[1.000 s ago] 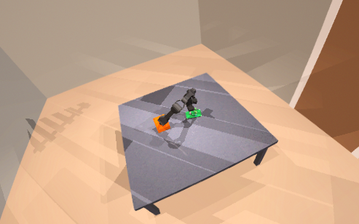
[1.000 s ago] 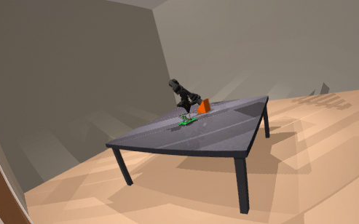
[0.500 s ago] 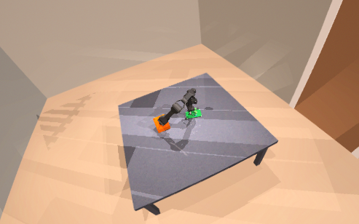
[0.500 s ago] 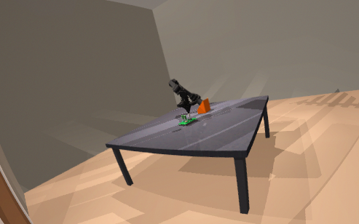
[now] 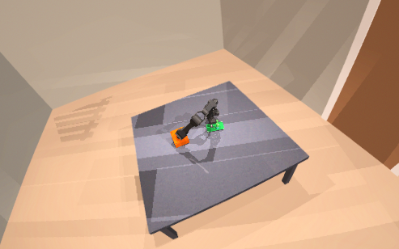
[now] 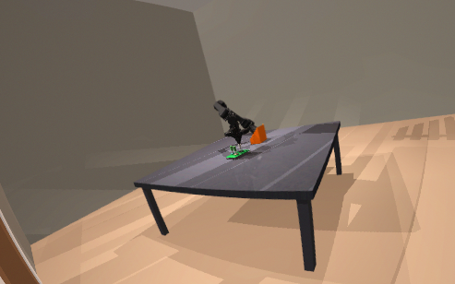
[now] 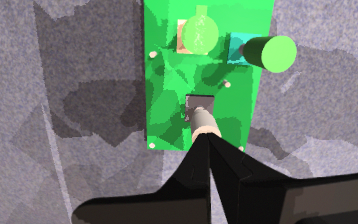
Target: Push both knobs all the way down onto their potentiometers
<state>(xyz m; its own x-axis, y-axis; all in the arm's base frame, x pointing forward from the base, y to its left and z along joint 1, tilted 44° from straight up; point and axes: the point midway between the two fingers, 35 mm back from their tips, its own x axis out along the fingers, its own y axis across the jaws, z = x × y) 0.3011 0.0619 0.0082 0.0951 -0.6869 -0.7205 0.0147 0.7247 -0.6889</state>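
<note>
The beige knob lies 2 cm below my gripper tip. The rest, counted from my gripper tip: green knob 6 cm ahead, 1 cm below.
</note>
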